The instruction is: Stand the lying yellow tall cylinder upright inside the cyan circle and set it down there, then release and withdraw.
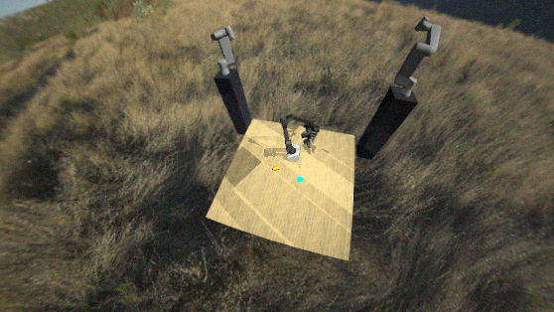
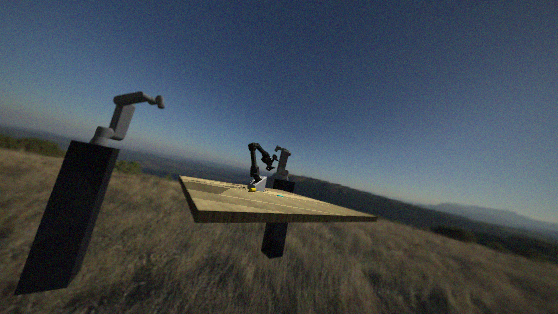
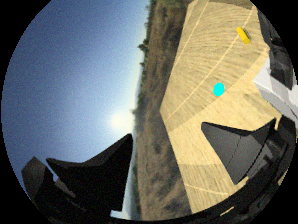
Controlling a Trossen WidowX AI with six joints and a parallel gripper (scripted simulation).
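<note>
Right now my gripper tip is 31 cm to the left of the yellow tall cylinder, 28 cm above it and 14 cm short of it. The rest, counted from my gripper tip: cyan circle (30 cm below, 20 cm ahead, 4 cm to the right).
</note>
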